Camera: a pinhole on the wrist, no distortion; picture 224 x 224 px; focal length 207.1 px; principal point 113.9 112.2 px. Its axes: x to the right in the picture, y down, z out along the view. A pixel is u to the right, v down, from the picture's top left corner.
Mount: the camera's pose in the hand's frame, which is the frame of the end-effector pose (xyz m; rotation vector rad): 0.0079 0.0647 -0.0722 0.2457 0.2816 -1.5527
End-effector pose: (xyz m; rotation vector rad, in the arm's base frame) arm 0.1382 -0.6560 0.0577 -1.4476 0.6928 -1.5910
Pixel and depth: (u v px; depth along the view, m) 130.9 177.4 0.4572
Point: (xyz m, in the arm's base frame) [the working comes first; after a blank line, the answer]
In the camera's frame: 0.0375 0.1439 0.4572

0.4521 -0.6894 0.3014
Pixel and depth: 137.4 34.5 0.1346
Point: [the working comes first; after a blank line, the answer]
In the camera's frame: 0.0153 -0.0505 0.1346

0.1877 -0.6173 0.0420
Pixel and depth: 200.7 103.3 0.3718
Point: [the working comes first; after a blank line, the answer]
In the camera's frame: 0.1558 -0.0160 0.3718

0.3145 -0.5250 0.2714
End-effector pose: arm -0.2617 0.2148 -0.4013 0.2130 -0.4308 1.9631
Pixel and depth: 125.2 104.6 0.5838
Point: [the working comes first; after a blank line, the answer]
In the camera's frame: 0.0319 -0.0214 0.5838

-0.1394 0.0892 0.0613
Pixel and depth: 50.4 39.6 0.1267
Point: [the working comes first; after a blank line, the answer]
In the camera's frame: -0.0388 -0.0444 0.1267

-0.3042 0.1406 -0.3685
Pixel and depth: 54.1 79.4 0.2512
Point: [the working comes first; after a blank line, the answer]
In the camera's frame: -0.0725 -0.0398 0.2512

-0.3048 0.1000 -0.2460
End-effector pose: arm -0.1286 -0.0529 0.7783 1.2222 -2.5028 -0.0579
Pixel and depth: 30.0 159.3 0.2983
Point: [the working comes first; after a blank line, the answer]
In the camera's frame: -0.1208 0.0678 0.2983

-0.3183 -0.0950 0.5860
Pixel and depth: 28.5 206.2 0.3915
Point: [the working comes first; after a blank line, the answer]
In the camera's frame: -0.1614 0.1777 0.3915

-0.4205 -0.1877 0.5280
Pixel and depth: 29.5 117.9 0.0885
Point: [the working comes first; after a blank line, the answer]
In the camera's frame: -0.0361 0.0024 0.0885

-0.1959 -0.0216 0.7734
